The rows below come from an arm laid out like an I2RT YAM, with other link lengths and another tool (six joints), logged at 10 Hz.
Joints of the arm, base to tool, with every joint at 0 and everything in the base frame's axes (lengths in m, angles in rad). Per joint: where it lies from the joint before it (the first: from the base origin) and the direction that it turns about. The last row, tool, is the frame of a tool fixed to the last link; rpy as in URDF.
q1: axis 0 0 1 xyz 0 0 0.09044
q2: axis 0 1 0 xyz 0.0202 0.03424 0.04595
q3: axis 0 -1 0 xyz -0.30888 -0.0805 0
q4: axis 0 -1 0 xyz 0.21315 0.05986 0.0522
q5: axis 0 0 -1 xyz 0.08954 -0.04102 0.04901
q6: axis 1 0 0 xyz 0.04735 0 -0.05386
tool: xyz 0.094 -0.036 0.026 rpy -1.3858 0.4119 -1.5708
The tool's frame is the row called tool.
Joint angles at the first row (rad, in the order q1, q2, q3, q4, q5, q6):
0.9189 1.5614 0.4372 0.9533 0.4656 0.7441
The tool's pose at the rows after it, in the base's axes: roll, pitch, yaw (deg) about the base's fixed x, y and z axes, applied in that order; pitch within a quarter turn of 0, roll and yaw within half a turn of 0; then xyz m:
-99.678 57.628 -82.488 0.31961 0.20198 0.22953
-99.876 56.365 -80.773 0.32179 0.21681 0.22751
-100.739 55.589 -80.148 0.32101 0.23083 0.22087
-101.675 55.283 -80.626 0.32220 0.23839 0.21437
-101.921 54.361 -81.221 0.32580 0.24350 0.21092
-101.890 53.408 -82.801 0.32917 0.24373 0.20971
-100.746 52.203 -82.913 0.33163 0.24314 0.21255
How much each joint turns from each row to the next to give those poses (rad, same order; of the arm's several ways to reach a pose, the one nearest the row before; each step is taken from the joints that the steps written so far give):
-0.0001 0.0167 0.0415 -0.0642 0.0105 -0.0242
0.0162 0.0353 0.0296 -0.0023 -0.0132 -0.0196
0.0244 0.0413 0.0169 0.0106 0.0018 -0.0038
0.0100 0.0342 0.0120 0.0099 0.0040 0.0044
0.0031 0.0289 0.0214 -0.0025 0.0120 -0.0073
0.0016 0.0167 0.0200 -0.0136 0.0315 -0.0039
0.0000 0.0050 0.0135 -0.0062 0.0233 -0.0202

